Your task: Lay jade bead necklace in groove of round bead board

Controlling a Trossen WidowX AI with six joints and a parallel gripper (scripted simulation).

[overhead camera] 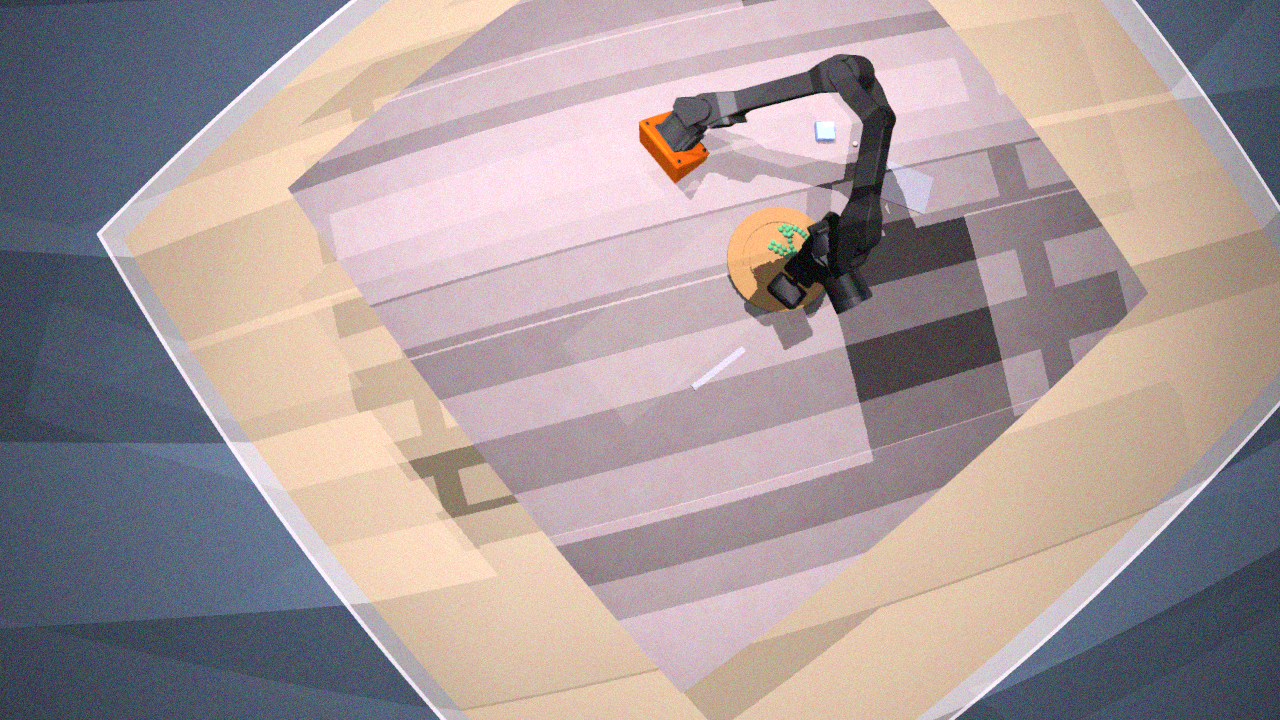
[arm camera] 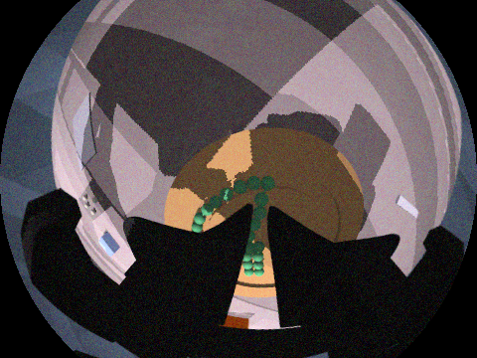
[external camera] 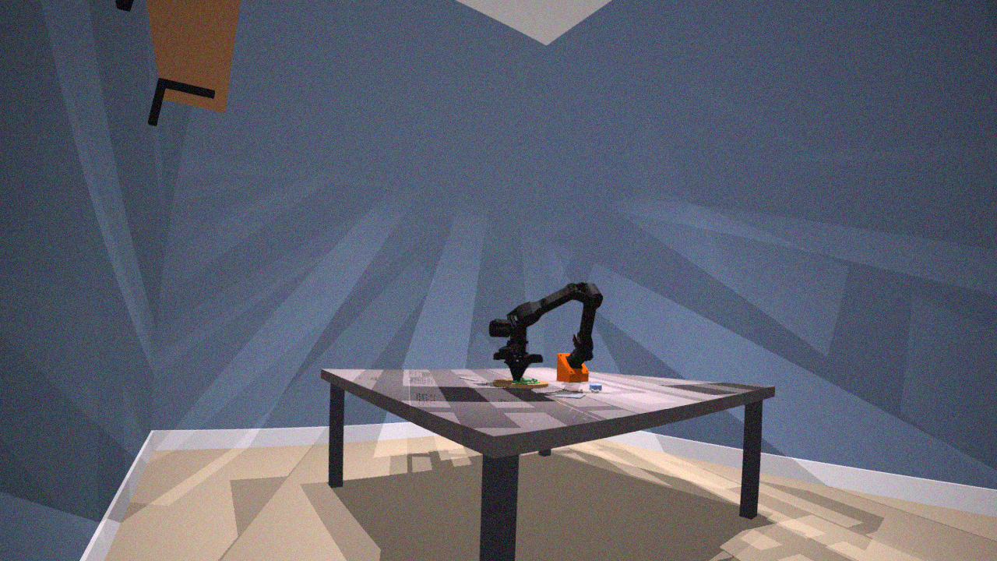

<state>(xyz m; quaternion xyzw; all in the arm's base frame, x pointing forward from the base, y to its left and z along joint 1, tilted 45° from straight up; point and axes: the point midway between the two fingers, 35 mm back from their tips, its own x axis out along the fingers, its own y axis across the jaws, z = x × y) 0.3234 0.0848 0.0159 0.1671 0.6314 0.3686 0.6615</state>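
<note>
My gripper tip is now 4 cm past the round tan bead board, 3 cm to the left of it and 1 cm above it. Round my gripper tip: white strip 24 cm to the right, 7 cm ahead, 1 cm below; pale square sheet 28 cm to the left, 1 cm below, 1 cm behind; blue cube 20 cm to the left, 19 cm behind, 1 cm below.
</note>
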